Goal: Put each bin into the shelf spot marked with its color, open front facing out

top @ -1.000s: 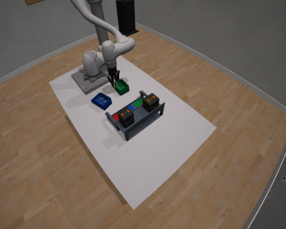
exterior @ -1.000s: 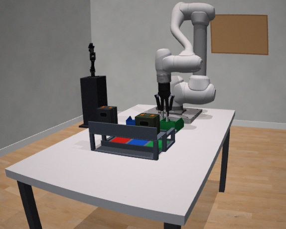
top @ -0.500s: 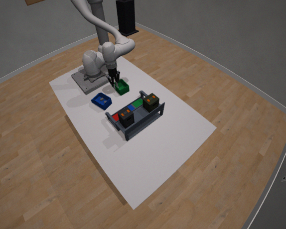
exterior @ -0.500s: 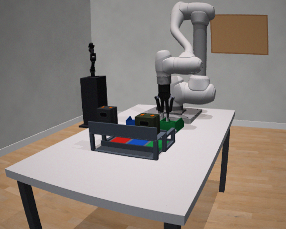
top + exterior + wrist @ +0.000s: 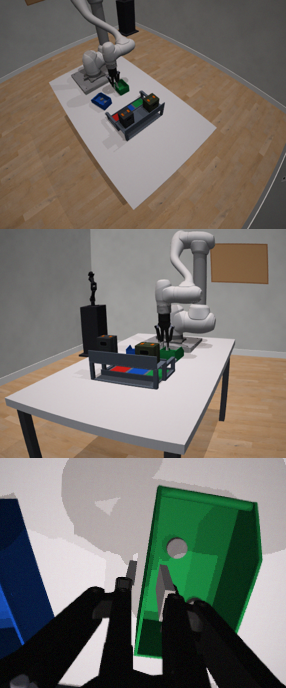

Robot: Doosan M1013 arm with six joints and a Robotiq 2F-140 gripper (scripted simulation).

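The green bin is 5 cm to the left of my hand and 4 cm below it. The rest, counted from my hand: blue bin: 2 cm ahead, 19 cm to the right, 4 cm below; red mark: 31 cm ahead, 18 cm to the right, 7 cm below; blue mark: 31 cm ahead, 7 cm to the right, 7 cm below.
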